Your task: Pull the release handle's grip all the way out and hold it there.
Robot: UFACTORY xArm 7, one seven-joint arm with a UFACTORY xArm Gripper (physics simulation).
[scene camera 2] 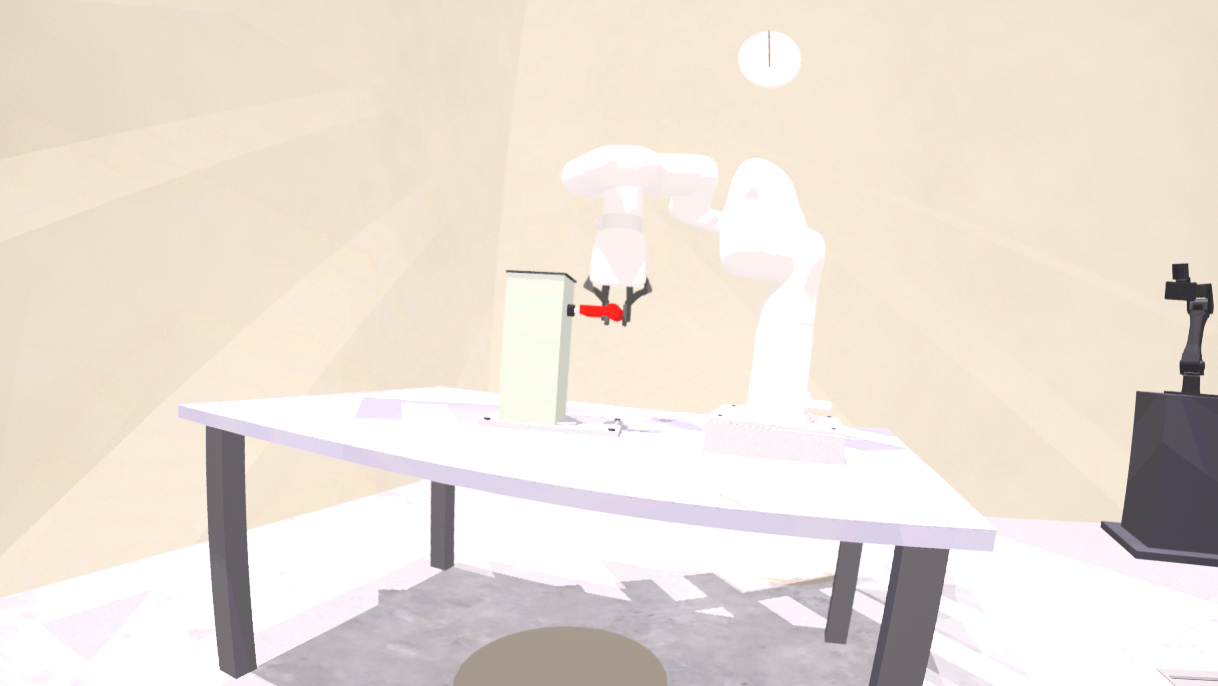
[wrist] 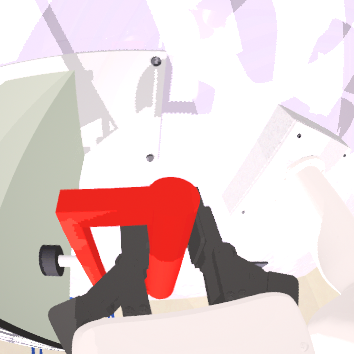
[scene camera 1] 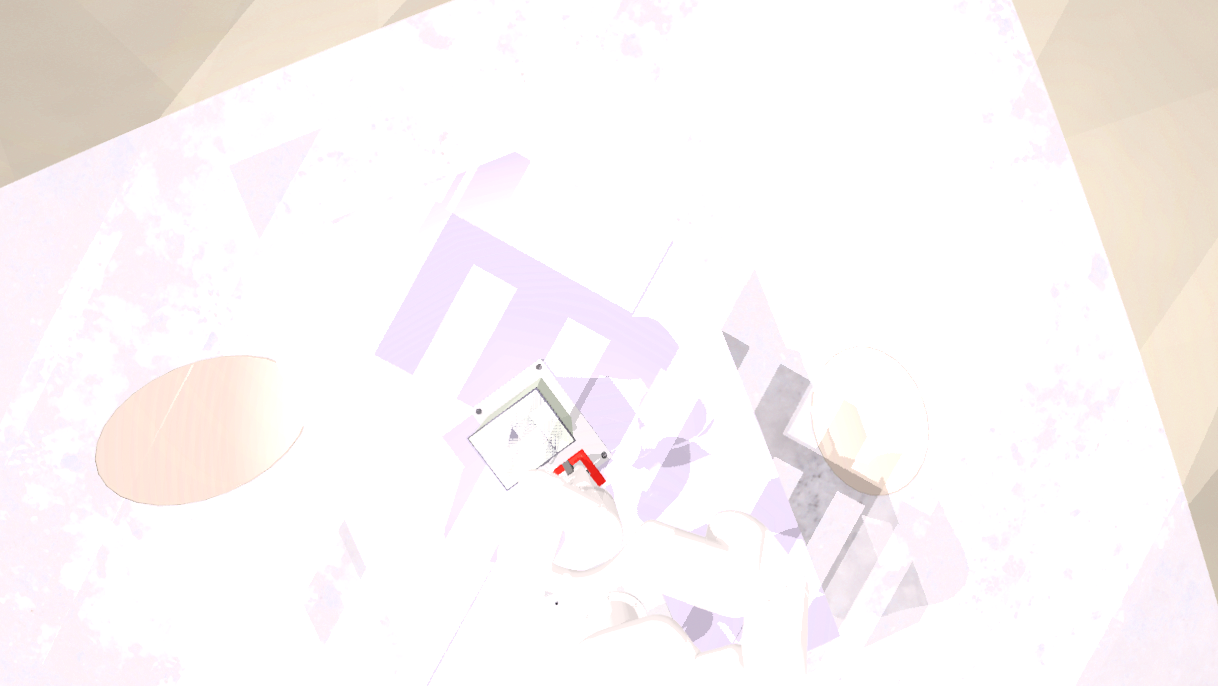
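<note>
The red release handle (scene camera 1: 599, 474) (scene camera 2: 592, 311) (wrist: 105, 206) is a frame with a thick round grip (wrist: 172, 235) on its outer side. A short white rod (wrist: 65, 260) runs from a black collar (scene camera 2: 570, 310) (wrist: 51, 260) on the pale green upright box (scene camera 1: 558, 404) (scene camera 2: 532, 349) (wrist: 40, 170) towards the handle. The handle stands a short gap out from the box. My gripper (scene camera 2: 616, 316) (wrist: 162, 202) points down and is shut on the grip, one dark finger inside the frame and the other on the outer side. The lower fingers are partly hidden in scene camera 1.
The box stands on a white base plate (wrist: 117, 85) with dark bolts, on the white table (scene camera 2: 426, 460). My arm's base block (scene camera 2: 771, 440) (wrist: 260, 155) is to the right of the box. A dark pedestal (scene camera 2: 1176, 477) with a small dark arm (scene camera 2: 1197, 323) stands far right, apart from the table.
</note>
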